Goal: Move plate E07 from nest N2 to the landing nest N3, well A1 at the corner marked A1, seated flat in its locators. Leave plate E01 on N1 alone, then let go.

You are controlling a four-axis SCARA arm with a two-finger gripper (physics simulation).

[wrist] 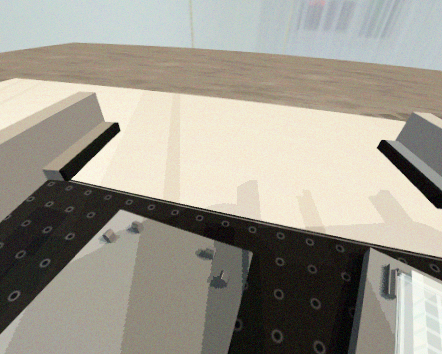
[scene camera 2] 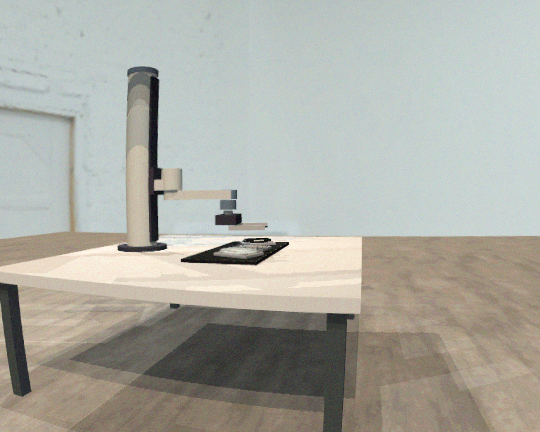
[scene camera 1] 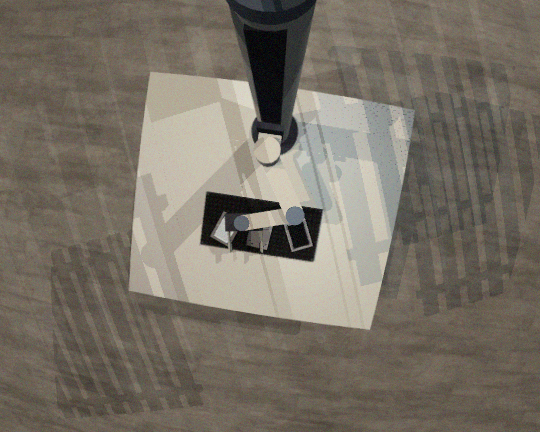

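Observation:
My gripper [scene camera 1: 245, 250] [scene camera 2: 266, 226] [wrist: 248, 119] is open and empty, its two fingers wide apart above the black board. A pale, clear plate [scene camera 1: 223, 234] [scene camera 2: 234, 254] [wrist: 425, 315] sits on the nest at the left in scene camera 1. It is partly cut off at the lower right in the wrist view. The middle nest [scene camera 1: 256, 243] [wrist: 165, 285] is a grey slab with small locator tabs and no plate on its visible part. At the right in scene camera 1, a light-edged dark rectangle [scene camera 1: 302, 248] lies partly under the arm. Nest and plate labels are not readable.
The perforated black board [scene camera 1: 317, 220] [scene camera 2: 195, 259] [wrist: 279, 294] carries the nests on the pale table [scene camera 1: 175, 270] [scene camera 2: 320, 300] [wrist: 210, 130]. The arm's column [scene camera 1: 272, 65] [scene camera 2: 137, 165] stands behind it. An arm link [scene camera 1: 265, 219] [scene camera 2: 205, 194] passes over the board.

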